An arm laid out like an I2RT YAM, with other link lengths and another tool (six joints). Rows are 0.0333 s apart.
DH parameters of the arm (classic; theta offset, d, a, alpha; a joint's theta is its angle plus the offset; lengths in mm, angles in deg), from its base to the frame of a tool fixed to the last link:
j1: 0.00 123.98 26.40 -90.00
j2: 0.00 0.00 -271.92 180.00
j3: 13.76 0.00 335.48 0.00
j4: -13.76 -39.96 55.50 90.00
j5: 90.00 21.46 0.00 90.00
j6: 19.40 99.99 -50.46 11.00
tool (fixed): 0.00 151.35 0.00 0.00
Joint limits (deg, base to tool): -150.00..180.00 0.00..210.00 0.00..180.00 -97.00..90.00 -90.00..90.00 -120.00..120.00
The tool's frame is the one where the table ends.
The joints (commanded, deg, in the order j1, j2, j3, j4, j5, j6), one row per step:
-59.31, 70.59, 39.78, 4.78, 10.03, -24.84
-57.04, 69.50, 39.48, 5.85, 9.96, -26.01
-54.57, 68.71, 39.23, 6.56, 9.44, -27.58
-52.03, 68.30, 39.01, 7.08, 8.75, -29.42
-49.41, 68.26, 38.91, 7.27, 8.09, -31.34
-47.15, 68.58, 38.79, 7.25, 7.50, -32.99
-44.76, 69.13, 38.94, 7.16, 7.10, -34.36
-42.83, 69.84, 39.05, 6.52, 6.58, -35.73
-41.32, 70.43, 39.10, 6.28, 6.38, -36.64
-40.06, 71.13, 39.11, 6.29, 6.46, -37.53
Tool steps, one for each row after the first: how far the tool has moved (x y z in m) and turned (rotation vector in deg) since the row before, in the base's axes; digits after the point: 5 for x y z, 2 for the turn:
0.01782, 0.01304, 0.01078, -1.94, -0.01, 2.82
0.01997, 0.01688, 0.00655, -1.50, 0.45, 3.56
0.02010, 0.01894, 0.00231, -1.18, 0.88, 3.87
0.01948, 0.02039, -0.00143, -0.84, 1.27, 3.95
0.01574, 0.01863, -0.00563, -0.35, 1.42, 3.43
0.01572, 0.01881, -0.00491, -0.29, 1.25, 3.28
0.01161, 0.01737, -0.00940, 0.22, 1.73, 2.95
0.00833, 0.01282, -0.00663, 0.04, 1.15, 2.07
0.00629, 0.00978, -0.00684, -0.12, 1.13, 1.57

